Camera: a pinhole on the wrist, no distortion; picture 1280 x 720 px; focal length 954.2 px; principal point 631.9 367.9 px. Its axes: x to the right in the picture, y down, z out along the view. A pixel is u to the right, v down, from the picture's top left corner.
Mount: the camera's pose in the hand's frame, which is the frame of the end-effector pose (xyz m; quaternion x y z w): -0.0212 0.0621 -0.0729 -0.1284 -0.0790 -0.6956 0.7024
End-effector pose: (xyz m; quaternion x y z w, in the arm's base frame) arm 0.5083 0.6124 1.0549 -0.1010 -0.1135 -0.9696 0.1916
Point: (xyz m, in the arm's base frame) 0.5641 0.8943 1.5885
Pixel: 1263 291
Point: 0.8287 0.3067 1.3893
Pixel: 46 142
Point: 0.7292 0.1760 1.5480
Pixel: 73 461
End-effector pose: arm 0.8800 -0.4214 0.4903 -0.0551 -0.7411 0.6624 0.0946
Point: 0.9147 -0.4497 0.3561
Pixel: 369 88
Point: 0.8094 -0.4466 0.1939
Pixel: outside the picture
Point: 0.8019 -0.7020 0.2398
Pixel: 546 356
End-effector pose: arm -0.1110 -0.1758 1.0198 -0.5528 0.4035 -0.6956 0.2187
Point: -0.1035 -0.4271 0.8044
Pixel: outside the picture
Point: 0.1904 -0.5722 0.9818
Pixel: 623 686
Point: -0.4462 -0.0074 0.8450
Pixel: behind the camera
